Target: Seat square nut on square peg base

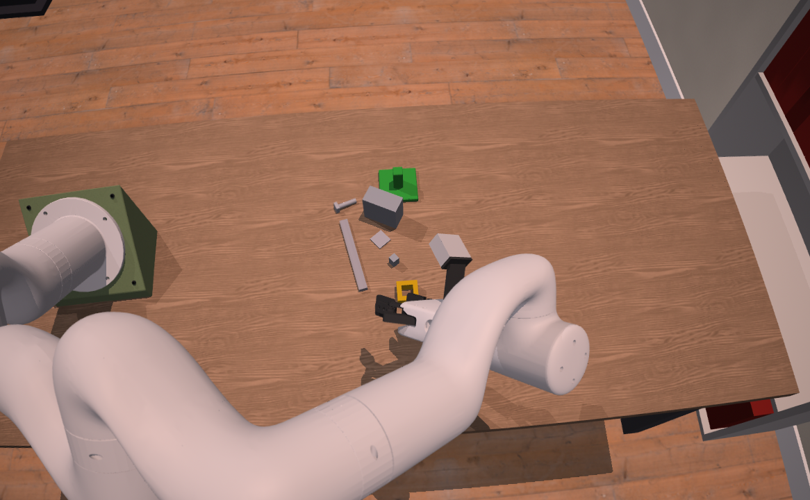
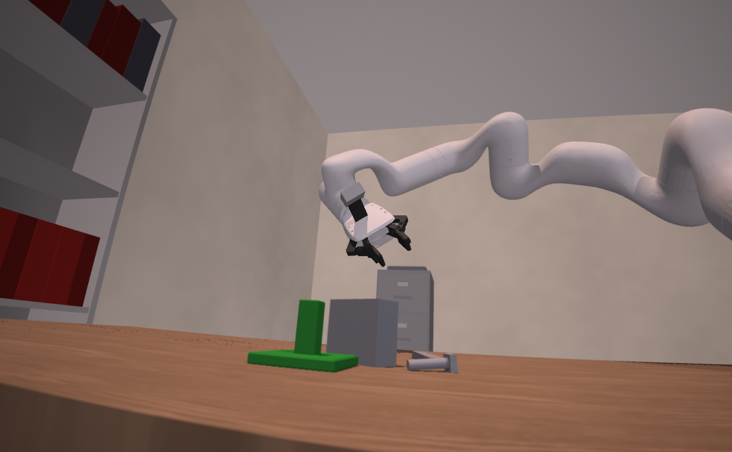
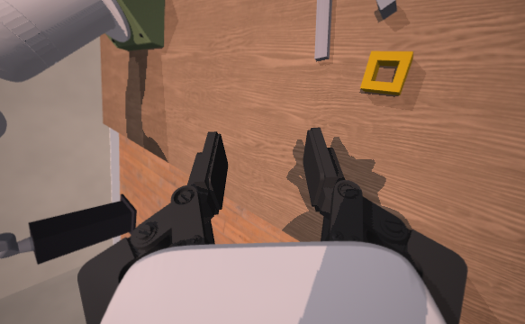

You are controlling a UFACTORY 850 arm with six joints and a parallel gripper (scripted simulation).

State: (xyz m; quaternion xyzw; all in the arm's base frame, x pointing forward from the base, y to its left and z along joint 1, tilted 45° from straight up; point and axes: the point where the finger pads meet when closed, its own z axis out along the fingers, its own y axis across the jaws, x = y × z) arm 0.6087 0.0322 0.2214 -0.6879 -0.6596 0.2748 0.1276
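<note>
Right now the grey block is 27 cm to the left of my hand, 16 cm below it and 5 cm behind it. The rest, counted from my hand: small grey cube: 18 cm below, 16 cm to the left, 2 cm behind; then long grey bar: 19 cm below, 18 cm to the left, 10 cm behind; then flat grey tile: 21 cm to the left, 19 cm below, 5 cm behind.
</note>
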